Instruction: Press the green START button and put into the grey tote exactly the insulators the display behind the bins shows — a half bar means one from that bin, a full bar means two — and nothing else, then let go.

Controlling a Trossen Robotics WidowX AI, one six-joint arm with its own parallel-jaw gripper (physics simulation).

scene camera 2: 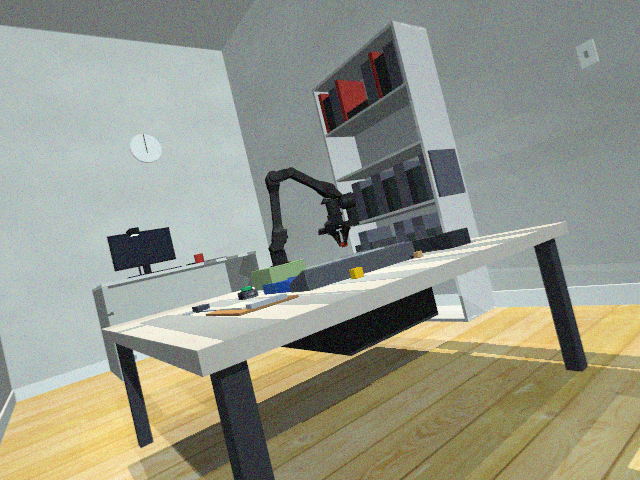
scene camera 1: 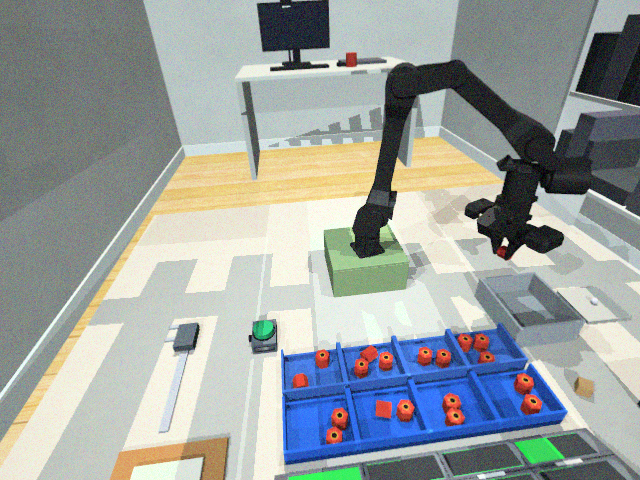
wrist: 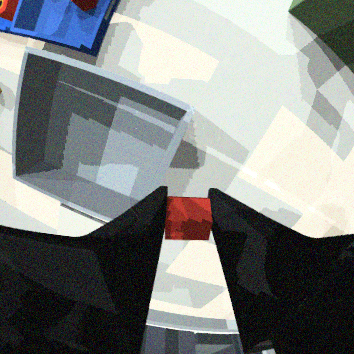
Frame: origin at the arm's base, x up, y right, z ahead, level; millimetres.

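Seen in the pictures: gripper, between the fingertips: (scene camera 2: 343,245) (scene camera 1: 500,256) (wrist: 187,194); arm's base, origin of its link: (scene camera 2: 280,264) (scene camera 1: 367,248).
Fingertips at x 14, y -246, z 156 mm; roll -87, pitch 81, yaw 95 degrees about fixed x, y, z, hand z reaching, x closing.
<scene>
Pixels of each thing's top centre, then the offset from my fingertips to it. "*": a spot on its surface instead.
- red insulator, centre of its top: (wrist: 187,231) (scene camera 1: 506,248) (scene camera 2: 343,241) dx +18, dy -12, dz -2 mm
- grey tote, centre of its top: (wrist: 79,147) (scene camera 1: 528,297) (scene camera 2: 361,252) dx -44, dy -2, dz +89 mm
- green START button, centre of its top: (scene camera 1: 262,326) (scene camera 2: 246,286) dx -57, dy +525, dz -39 mm
- yellow cube, centre of its top: (scene camera 2: 355,268) dx -71, dy +456, dz +400 mm
- flat tray, a spot on its surface: (scene camera 1: 615,311) * dx -91, dy -187, dz +151 mm
- white ball, centre of its top: (scene camera 1: 595,298) dx -78, dy -168, dz +116 mm
- caliper, centre of its top: (scene camera 1: 169,364) (scene camera 2: 203,306) dx -79, dy +707, dz -28 mm
- clipboard, a spot on its surface: (scene camera 1: 216,459) * dx -92, dy +637, dz +164 mm
My gripper (scene camera 1: 503,250) (scene camera 2: 342,242) (wrist: 187,194) is shut on a red insulator (scene camera 1: 501,252) (scene camera 2: 343,244) (wrist: 187,222), held high, behind the grey tote (scene camera 1: 553,333) (wrist: 30,105) as scene camera 1 sees it. In the wrist view the tote lies up and left of the fingertips; no insulator shows inside it. Blue bins (scene camera 1: 361,448) (scene camera 2: 276,286) (wrist: 102,35) in two rows of four hold red insulators, two or three per bin. The green START button (scene camera 1: 264,329) (scene camera 2: 246,288) stands left of them. The display (scene camera 1: 405,462) (scene camera 2: 361,262) shows green bars; its lower part is cut off.
A wooden cube (scene camera 1: 584,386) (scene camera 2: 418,254) lies right of the bins. A yellow cube (scene camera 2: 356,272) is behind the display. A flat tray (scene camera 1: 615,311) with a white ball (scene camera 1: 594,301) lies beside the tote. A caliper (scene camera 1: 174,387) and a clipboard (scene camera 1: 216,459) lie left. The arm stands on a green block (scene camera 1: 369,279).
</scene>
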